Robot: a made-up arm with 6 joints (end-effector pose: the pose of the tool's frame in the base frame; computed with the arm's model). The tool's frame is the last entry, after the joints.
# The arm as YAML. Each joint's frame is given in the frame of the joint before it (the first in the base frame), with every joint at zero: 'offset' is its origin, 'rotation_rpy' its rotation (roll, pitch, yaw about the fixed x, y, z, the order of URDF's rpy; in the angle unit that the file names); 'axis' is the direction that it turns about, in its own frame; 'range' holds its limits. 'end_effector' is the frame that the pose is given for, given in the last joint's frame.
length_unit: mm
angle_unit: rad
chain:
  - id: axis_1
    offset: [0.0, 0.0, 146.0]
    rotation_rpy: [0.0, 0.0, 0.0]
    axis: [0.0, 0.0, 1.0]
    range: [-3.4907, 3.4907]
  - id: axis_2
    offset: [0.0, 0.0, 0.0]
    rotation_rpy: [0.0, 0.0, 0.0]
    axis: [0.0, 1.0, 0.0]
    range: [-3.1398, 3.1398]
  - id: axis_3
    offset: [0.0, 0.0, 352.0]
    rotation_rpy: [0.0, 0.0, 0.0]
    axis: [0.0, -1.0, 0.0]
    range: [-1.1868, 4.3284]
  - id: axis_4
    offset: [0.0, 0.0, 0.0]
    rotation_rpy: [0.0, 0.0, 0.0]
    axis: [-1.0, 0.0, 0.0]
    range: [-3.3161, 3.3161]
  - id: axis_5
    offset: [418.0, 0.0, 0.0]
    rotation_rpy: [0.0, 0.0, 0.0]
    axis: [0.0, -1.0, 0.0]
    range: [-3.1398, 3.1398]
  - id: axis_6
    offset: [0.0, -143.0, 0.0]
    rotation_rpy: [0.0, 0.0, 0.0]
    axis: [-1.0, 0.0, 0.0]
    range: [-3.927, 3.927]
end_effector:
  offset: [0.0, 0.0, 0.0]
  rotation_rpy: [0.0, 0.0, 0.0]
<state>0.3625 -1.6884 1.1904 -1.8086 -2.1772 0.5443</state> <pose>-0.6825 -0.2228 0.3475 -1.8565 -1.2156 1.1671</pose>
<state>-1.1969 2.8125 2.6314 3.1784 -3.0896 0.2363</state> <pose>0.3244 -0.4356 -0.2676 0.0936 -0.3449 1.9023</pose>
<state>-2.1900 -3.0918 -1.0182 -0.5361 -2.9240 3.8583</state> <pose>-0.0102 0.1975 0.1959 -1.8244 1.6241 1.8139</pose>
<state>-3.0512 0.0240 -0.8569 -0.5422 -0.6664 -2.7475</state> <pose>-0.2277 0.1024 0.1285 -0.3075 1.6281 -0.2162</pose>
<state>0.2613 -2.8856 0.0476 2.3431 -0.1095 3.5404</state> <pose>-0.5274 -0.0378 -0.2083 0.5492 -2.9669 0.6152</pose>
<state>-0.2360 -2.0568 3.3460 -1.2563 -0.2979 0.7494</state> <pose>-0.1561 -0.0080 -0.4273 0.7056 0.9432 -0.1922</pose>
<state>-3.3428 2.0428 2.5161 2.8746 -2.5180 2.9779</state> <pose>-0.6824 -0.0016 0.2101 3.0559 -0.0766 0.1989</pose>
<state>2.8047 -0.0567 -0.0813 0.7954 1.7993 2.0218</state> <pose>-0.3448 0.2268 0.5892 1.2984 -1.7704 0.0801</pose>
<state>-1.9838 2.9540 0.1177 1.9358 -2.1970 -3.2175</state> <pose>0.1643 0.2478 -0.4529 -0.0838 1.4194 -2.4558</pose>
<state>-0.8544 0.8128 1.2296 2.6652 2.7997 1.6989</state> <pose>0.4973 -0.3776 0.6172 1.6642 1.9856 -1.4850</pose>
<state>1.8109 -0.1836 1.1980 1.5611 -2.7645 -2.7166</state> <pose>0.0313 -0.1221 0.9295 2.0355 0.4313 -1.3773</pose>
